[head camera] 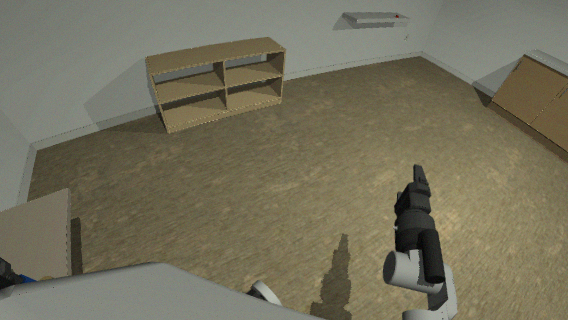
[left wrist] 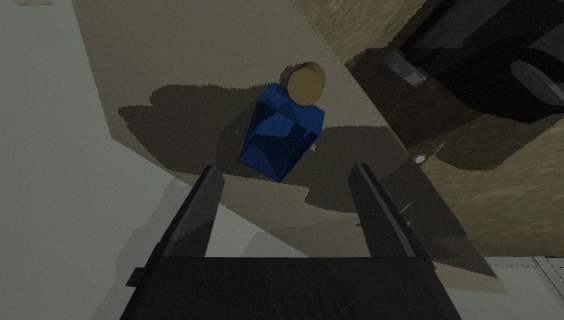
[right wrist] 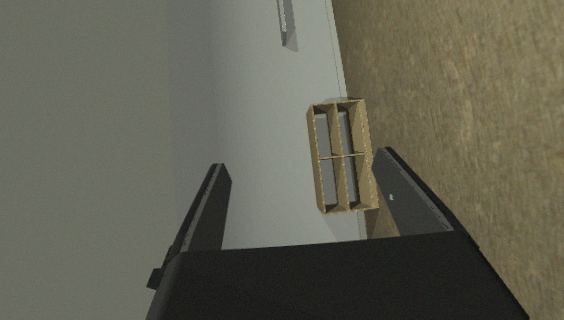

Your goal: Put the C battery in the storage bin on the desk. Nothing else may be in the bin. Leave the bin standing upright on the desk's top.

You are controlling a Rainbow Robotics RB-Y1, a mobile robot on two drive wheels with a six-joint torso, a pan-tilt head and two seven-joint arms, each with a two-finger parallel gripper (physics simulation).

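Frame: origin at the robot's base, x back, y right, z up, level; metres.
Seen in the pictures: left gripper, between the fingertips: (head camera: 2, 271) (left wrist: 285, 172); right gripper, between the fingertips: (head camera: 408, 180) (right wrist: 299, 165).
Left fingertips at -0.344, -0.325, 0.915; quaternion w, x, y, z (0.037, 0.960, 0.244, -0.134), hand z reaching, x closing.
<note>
A point is followed by its place in that frame, as x, y, z.
The blue storage bin (head camera: 27, 278) {-0.402, -0.361, 0.771} (left wrist: 272, 122) {-0.378, -0.437, 0.722} is on the desk (head camera: 42, 225) {-0.619, -0.309, 0.720} (left wrist: 175, 45) {-0.596, -0.405, 0.720}; I see blue walls and shadow in its opening. A gold-brown cylinder (head camera: 46, 278) {-0.375, -0.317, 0.756} (left wrist: 306, 86) {-0.359, -0.323, 0.757} is next to the bin, at its upper right in the left wrist view; whether they touch is unclear. No label shows to tell whether it is the C battery. My left gripper (left wrist: 285, 172) {-0.344, -0.325, 0.915} is open and empty, above the desk near the bin. My right gripper (head camera: 419, 169) (right wrist: 299, 165) {0.174, 0.588, 1.017} is open and empty, out over the floor, away from the desk.
A wooden shelf unit (head camera: 200, 51) {-1.765, 1.027, 0.610} (right wrist: 361, 125) {-1.413, 1.399, 0.076} stands by the wall. A wall shelf (head camera: 375, 18) {-1.182, 3.075, 0.798} hangs at the upper right, and a wooden cabinet (head camera: 522, 87) {0.721, 4.053, 0.512} stands at the right. Dark robot base parts (left wrist: 480, 85) {0.247, -0.160, 0.169} are beyond the desk's edge in the left wrist view.
</note>
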